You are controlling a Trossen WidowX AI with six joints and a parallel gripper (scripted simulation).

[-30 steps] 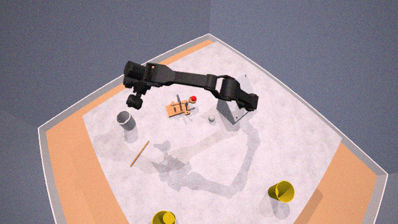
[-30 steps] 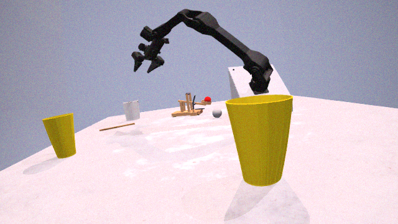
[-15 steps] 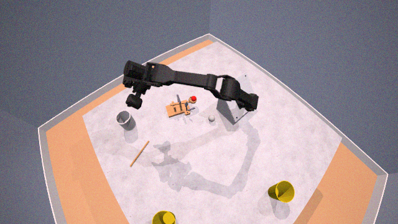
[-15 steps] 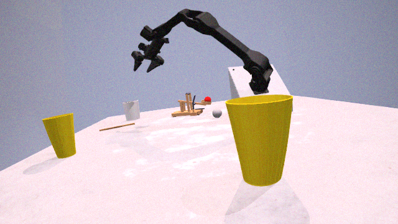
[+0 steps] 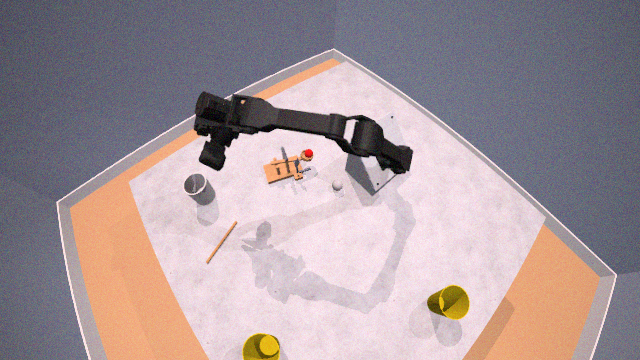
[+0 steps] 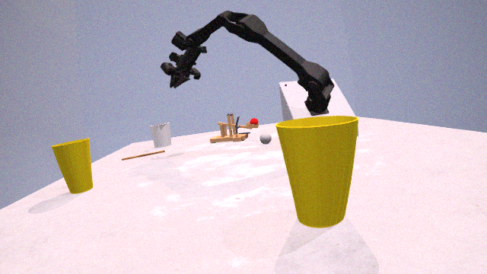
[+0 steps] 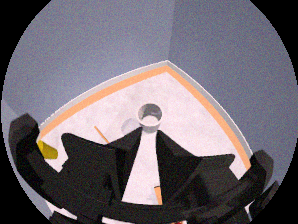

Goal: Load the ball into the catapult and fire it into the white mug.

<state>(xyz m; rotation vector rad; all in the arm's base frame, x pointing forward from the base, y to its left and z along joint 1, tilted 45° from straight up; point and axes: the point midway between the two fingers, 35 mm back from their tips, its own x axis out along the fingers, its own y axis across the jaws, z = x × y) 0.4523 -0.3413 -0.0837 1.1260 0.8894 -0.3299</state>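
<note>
Now: gripper tip 310 mm past the red ball, 190 mm above it and 90 mm to the right of it. From my gripper tip the other things lie so: white mug (220 mm below, 90 mm ahead, 60 mm to the right); then thin wooden stick (240 mm below, 140 mm to the left, 130 mm ahead); then wooden catapult (240 mm behind, 200 mm below, 90 mm to the left).
</note>
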